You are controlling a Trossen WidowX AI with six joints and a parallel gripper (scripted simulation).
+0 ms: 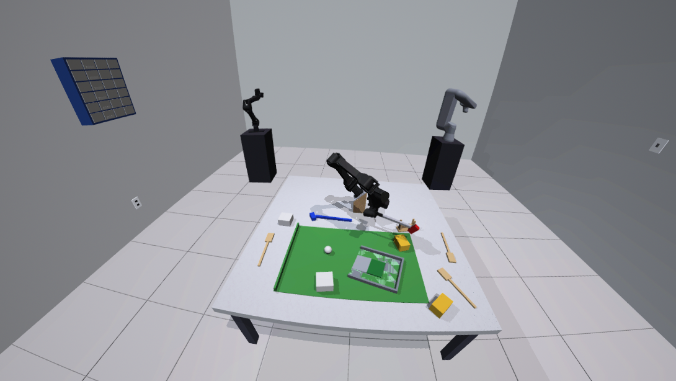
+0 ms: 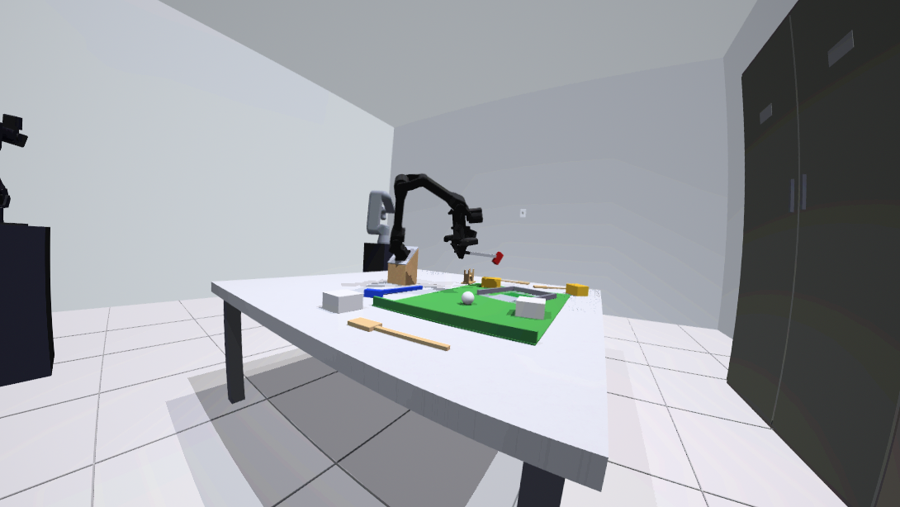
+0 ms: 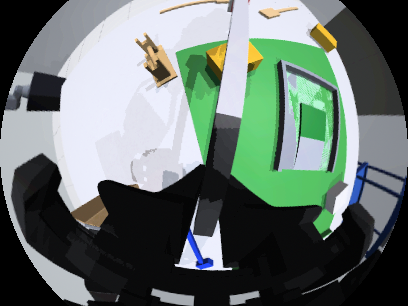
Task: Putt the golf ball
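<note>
My gripper tip is now 140 mm past the blue putter, 280 mm to the left of it and 130 mm above it. Round my gripper tip: green mat: 200 mm ahead, 140 mm to the right, 140 mm below; then wooden stand: 50 mm behind, 230 mm to the left, 110 mm below; then grey-walled frame: 270 mm ahead, 10 mm to the left, 130 mm below.
</note>
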